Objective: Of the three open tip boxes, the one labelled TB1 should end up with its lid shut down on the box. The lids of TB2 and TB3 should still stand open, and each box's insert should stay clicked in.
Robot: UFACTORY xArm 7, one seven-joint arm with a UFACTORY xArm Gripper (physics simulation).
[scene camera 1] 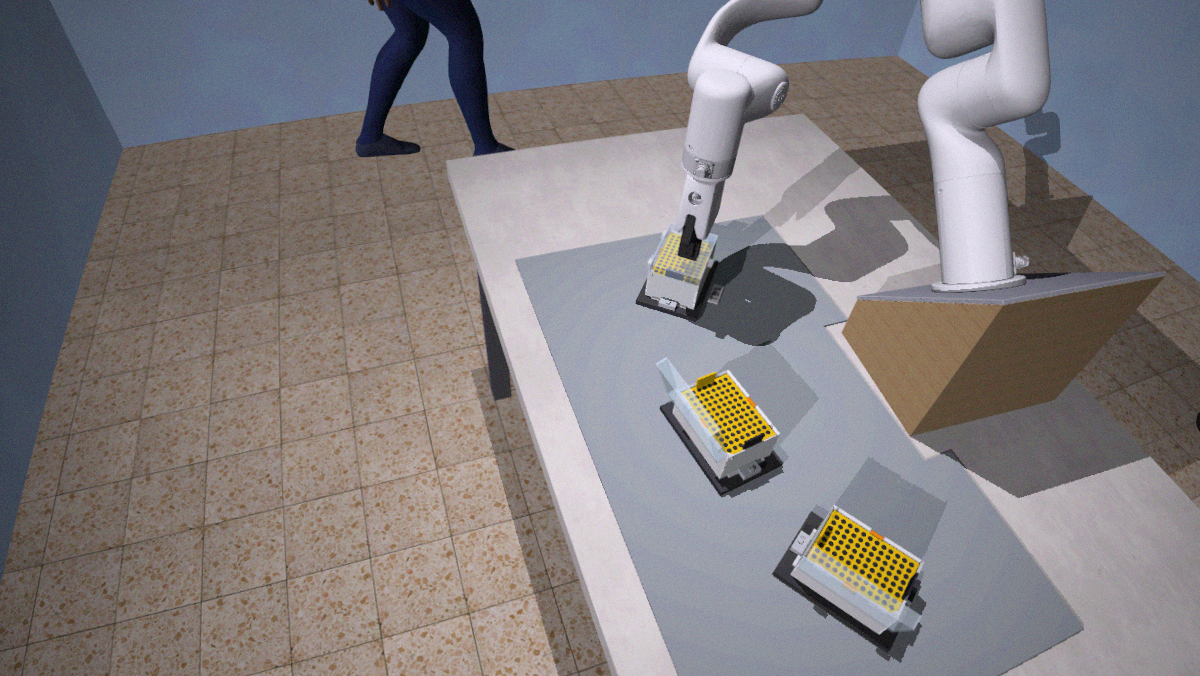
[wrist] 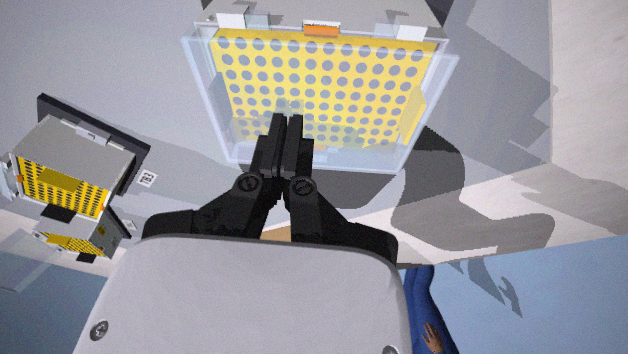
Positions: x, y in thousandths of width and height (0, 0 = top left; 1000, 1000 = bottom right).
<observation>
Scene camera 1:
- gripper: 573, 379
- tip box: 613, 696
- tip box: 655, 845
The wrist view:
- gripper: 461, 374
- grey mat: 208, 205
</observation>
